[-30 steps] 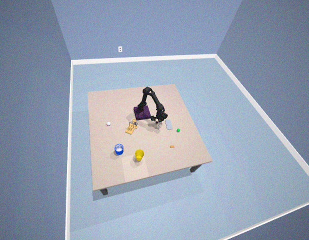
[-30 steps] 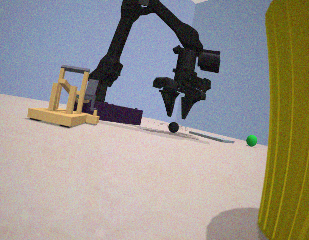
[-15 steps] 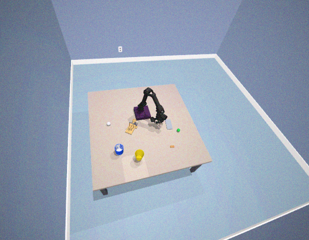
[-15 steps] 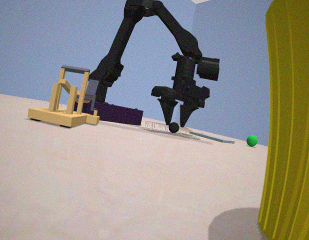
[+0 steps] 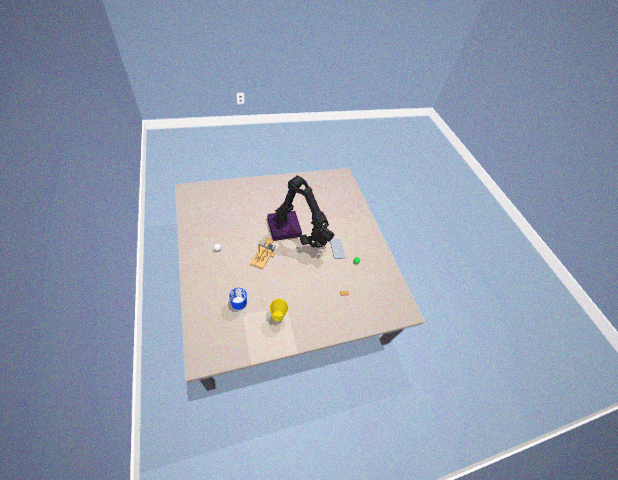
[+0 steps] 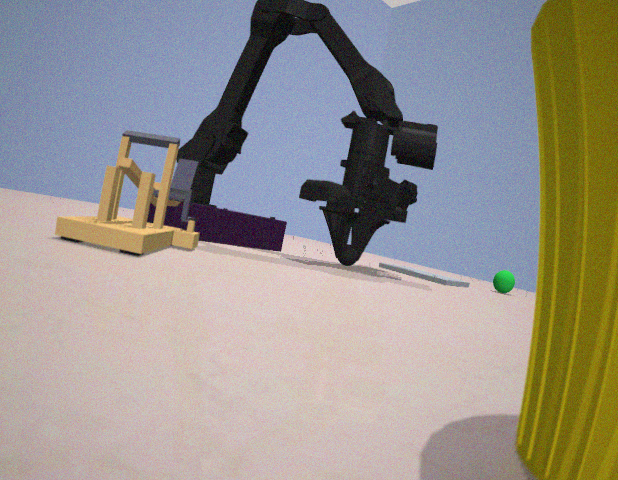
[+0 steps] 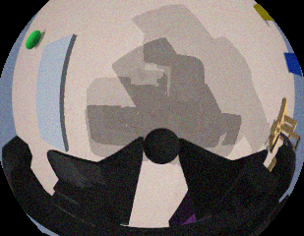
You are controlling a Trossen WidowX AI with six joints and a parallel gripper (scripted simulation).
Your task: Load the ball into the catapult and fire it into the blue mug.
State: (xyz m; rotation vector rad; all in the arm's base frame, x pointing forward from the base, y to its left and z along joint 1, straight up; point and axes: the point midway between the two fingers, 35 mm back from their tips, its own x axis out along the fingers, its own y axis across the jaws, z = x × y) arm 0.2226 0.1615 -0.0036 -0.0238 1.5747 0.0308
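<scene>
Right now my gripper tip is 10 mm short of the wooden catapult, 300 mm to the left of it and 40 mm below it. Round my gripper tip: green ball 160 mm ahead, 240 mm to the left, 10 mm above; then small black ball 10 mm above; then grey slab 40 mm ahead, 150 mm to the left, 10 mm below.
</scene>
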